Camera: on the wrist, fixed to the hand. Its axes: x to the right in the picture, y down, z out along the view.
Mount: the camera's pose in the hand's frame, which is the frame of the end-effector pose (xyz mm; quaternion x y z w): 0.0 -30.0 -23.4 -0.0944 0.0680 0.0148 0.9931
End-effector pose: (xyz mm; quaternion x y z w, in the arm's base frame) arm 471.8 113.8 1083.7 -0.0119 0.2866 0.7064 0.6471
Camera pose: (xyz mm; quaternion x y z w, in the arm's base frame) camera 491.1 103.9 1052.5 -0.1167 0.2621 0.7373 0.6116
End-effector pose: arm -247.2 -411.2 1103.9 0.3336 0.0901 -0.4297 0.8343
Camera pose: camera -267.3 -408.6 1071.7 0.2831 0.1818 -0.3832 0.8602
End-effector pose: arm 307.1 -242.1 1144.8 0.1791 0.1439 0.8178 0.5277
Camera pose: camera 321.0 -231.1 1111.1 0.0746 0.0989 0.8457 0.5191
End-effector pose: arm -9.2 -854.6 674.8 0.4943 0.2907 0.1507 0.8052
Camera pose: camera -25.0 -852.0 640.3 0.4090 0.3219 0.2226 0.8243
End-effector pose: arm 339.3 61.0 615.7 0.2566 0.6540 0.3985 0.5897
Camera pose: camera 320.5 39.4 590.7 0.1817 0.6481 0.4836 0.5595
